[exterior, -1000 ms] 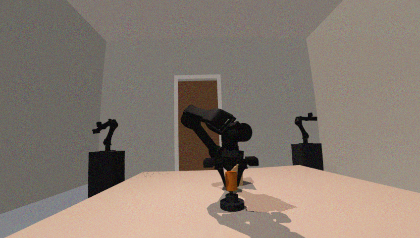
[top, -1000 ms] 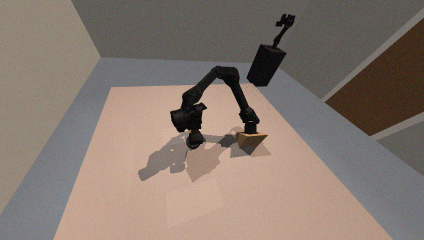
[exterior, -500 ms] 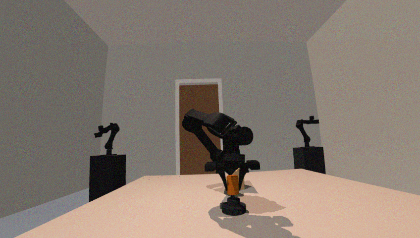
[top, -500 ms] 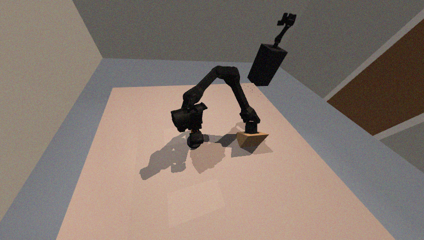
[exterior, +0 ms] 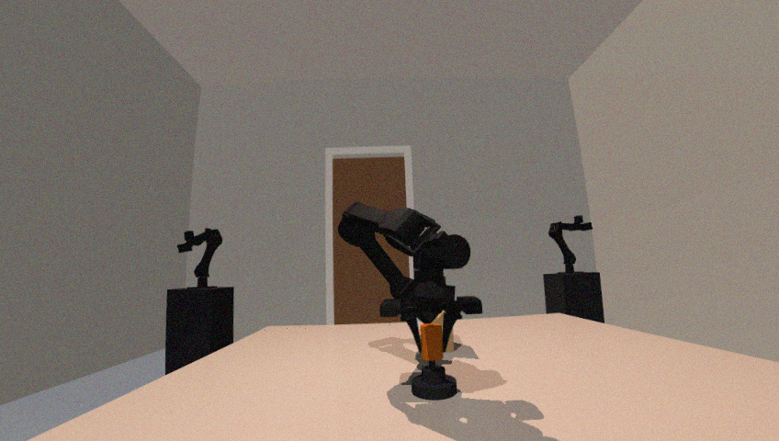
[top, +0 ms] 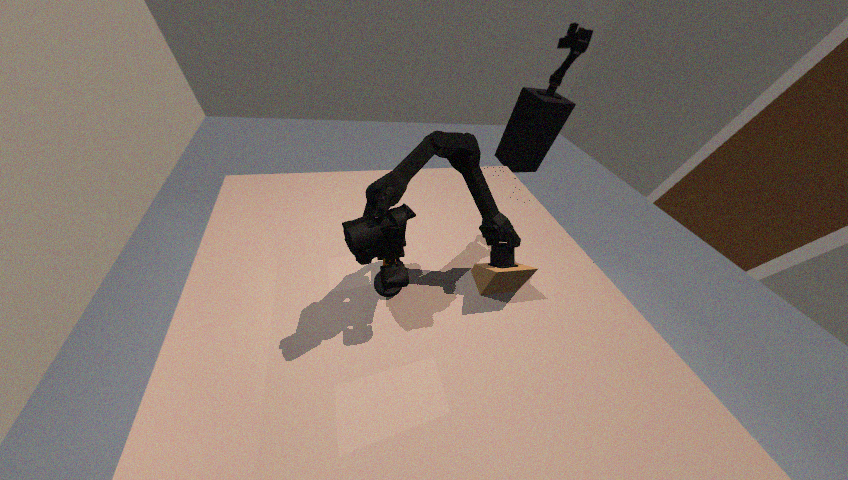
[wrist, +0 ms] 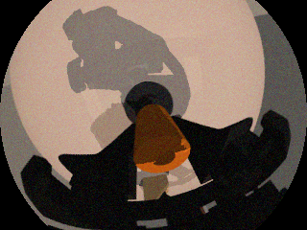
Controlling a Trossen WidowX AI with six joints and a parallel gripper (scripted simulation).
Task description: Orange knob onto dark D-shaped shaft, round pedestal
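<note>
Now: the orange knob 20 mm above my gripper tip. The rest, counted from my gripper tip: pedestal (40 mm below).
</note>
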